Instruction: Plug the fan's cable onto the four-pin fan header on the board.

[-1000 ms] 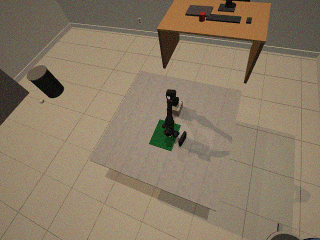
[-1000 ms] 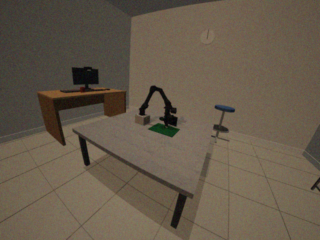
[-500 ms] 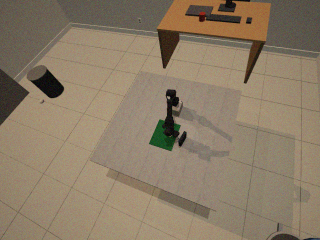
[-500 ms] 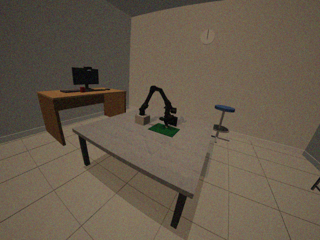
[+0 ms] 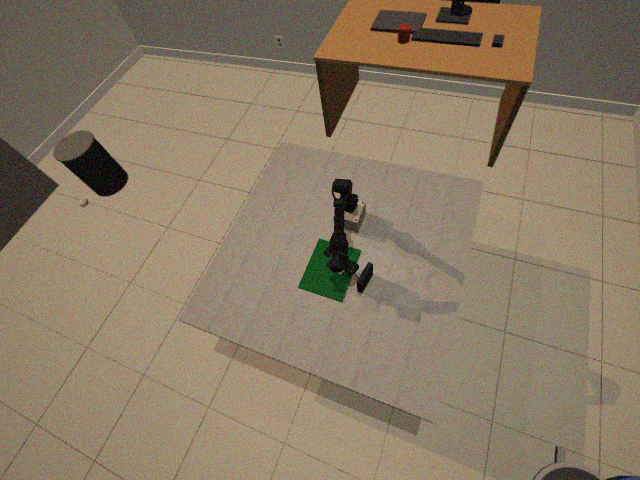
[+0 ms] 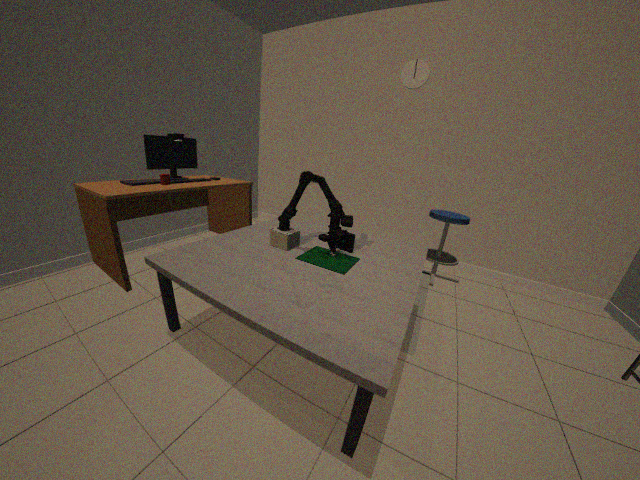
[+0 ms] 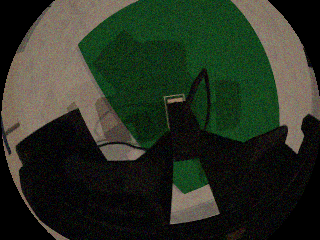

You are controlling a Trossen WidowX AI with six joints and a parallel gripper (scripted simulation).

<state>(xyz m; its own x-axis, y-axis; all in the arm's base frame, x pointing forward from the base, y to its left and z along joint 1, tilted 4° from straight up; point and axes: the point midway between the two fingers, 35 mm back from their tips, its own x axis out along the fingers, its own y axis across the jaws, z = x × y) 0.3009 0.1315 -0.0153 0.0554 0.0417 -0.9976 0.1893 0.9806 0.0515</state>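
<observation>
Right now my gripper tip is 1 cm short of the dark fan plug and 1 cm below it. The rest, counted from my gripper tip: green board 3 cm ahead, 6 cm to the right, 5 cm below; black fan 12 cm to the left, 2 cm above; pale four-pin header 1 cm ahead, 4 cm below.
</observation>
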